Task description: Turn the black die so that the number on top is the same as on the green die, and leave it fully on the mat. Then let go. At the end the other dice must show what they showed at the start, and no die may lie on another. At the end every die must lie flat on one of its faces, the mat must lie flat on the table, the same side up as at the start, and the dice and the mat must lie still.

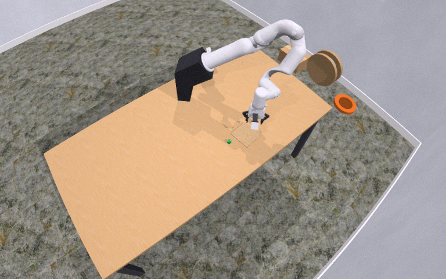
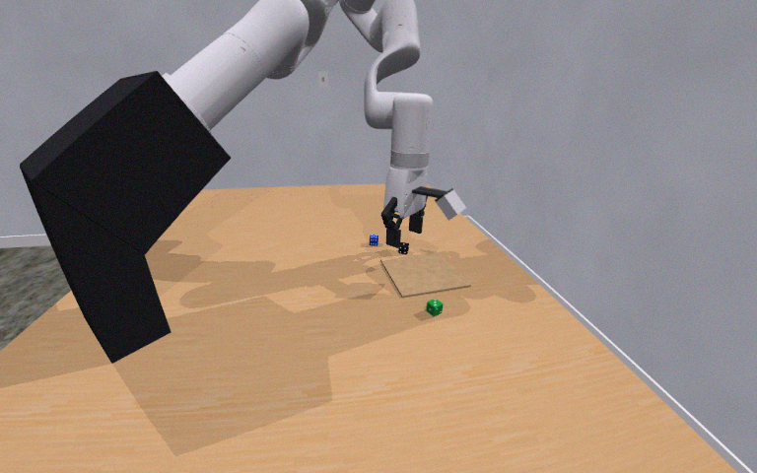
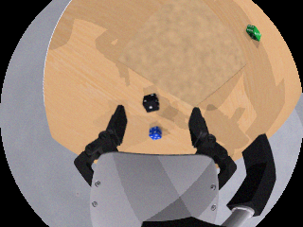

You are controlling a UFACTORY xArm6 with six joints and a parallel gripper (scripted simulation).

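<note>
My gripper is now 40 mm above the black die and 10 mm to the right of it. The rest, counted from my hand: green die: 190 mm to the right, 90 mm ahead, 40 mm below; then blue die: 80 mm behind, 40 mm below, 30 mm to the left; then tan mat: 70 mm to the right, 50 mm below, 50 mm ahead.
</note>
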